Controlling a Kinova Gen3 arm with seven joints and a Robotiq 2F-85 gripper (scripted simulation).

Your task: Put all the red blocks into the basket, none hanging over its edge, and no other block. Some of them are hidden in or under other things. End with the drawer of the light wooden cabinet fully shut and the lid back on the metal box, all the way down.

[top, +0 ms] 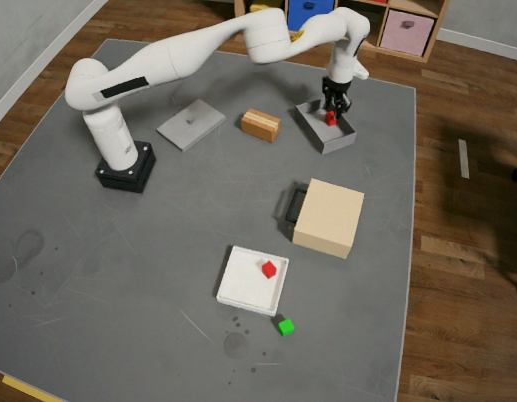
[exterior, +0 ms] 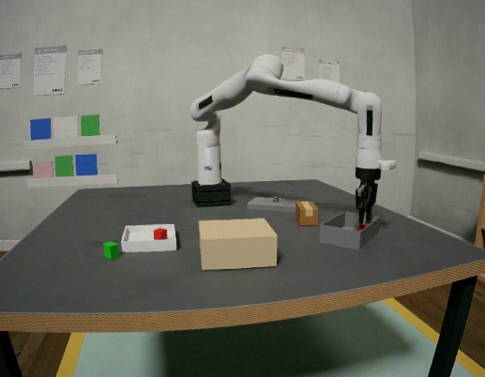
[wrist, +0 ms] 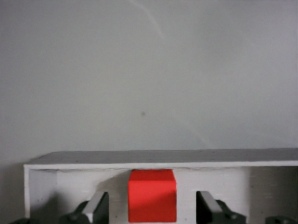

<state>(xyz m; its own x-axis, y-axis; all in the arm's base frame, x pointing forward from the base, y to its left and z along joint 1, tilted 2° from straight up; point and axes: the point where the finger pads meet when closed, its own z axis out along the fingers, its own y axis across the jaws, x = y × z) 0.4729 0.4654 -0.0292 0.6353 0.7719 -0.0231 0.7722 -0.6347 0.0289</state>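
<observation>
My hand is 40 mm to the left of the metal box, 40 mm above it and 10 mm past it. The rest, counted from my hand: blue block: 210 mm behind, 140 mm to the right, 50 mm below; then cardboard box: 190 mm behind, 140 mm to the right, 30 mm below; then light wooden cabinet: 370 mm to the right, 120 mm ahead, 30 mm below.
</observation>
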